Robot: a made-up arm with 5 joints.
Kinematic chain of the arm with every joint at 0, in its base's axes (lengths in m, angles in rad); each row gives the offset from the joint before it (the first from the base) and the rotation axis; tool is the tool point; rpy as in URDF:
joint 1: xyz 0.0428 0 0.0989 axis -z
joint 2: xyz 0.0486 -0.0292 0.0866 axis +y
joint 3: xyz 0.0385 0 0.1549 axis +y
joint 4: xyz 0.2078 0 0.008 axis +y
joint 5: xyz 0.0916 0.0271 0 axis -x
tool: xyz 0 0 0 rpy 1.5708 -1.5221 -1.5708
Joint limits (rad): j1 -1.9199..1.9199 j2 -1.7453..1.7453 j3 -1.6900..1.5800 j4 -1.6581..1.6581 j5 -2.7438..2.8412
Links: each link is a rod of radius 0.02 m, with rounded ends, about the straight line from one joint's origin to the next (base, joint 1, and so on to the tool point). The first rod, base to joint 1, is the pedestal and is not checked.
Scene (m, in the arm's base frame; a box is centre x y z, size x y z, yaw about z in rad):
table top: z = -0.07
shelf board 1: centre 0.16 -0.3 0.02 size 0.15 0.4 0.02 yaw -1
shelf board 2: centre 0.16 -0.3 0.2 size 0.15 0.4 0.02 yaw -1
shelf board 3: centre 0.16 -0.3 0.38 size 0.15 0.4 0.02 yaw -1
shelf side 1: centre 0.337 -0.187 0.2 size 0.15 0.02 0.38 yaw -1
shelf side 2: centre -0.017 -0.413 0.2 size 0.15 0.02 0.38 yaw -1
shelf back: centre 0.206 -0.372 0.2 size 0.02 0.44 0.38 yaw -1
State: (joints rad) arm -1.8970 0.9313 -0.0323 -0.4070 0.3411
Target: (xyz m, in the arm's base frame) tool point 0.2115 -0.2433 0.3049
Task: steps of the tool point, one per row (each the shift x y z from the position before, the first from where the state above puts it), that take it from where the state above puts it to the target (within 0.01 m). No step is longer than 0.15 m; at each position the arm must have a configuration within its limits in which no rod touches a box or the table.
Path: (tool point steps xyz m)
1: 0.1138 0.0194 0.0518
2: 0.1123 -0.0215 0.0491
3: 0.0953 -0.0577 0.0446
4: 0.0666 -0.0834 0.0390
5: 0.0319 -0.0957 0.0320
6: -0.0026 -0.0935 0.0245
7: -0.0313 -0.0794 0.0164
8: -0.0503 -0.0575 0.0082
9: -0.0584 -0.0330 0.0003
10: -0.0566 -0.0104 -0.0071
11: 0.0261 -0.0386 0.0127
12: 0.0268 -0.0414 0.0001
13: 0.0252 -0.0417 -0.0128

